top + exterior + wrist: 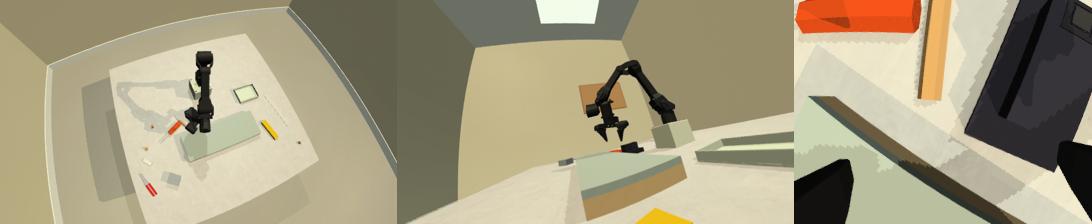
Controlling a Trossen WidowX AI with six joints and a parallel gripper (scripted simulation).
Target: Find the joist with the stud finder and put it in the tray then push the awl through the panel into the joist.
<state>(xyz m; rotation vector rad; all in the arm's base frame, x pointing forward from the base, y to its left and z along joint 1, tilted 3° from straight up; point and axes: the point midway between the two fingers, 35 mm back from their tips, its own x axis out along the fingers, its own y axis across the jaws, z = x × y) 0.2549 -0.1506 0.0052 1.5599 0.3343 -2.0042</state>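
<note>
My gripper tip is now 8 cm past the stud finder, 2 cm to the right of it and 4 cm above it. Round my gripper tip: brown stick 8 cm behind, 7 cm to the right, 8 cm below; orange-handled tool 1 cm behind, 18 cm to the right, 7 cm below; grey block 27 cm ahead, 24 cm to the right, 7 cm below.
</note>
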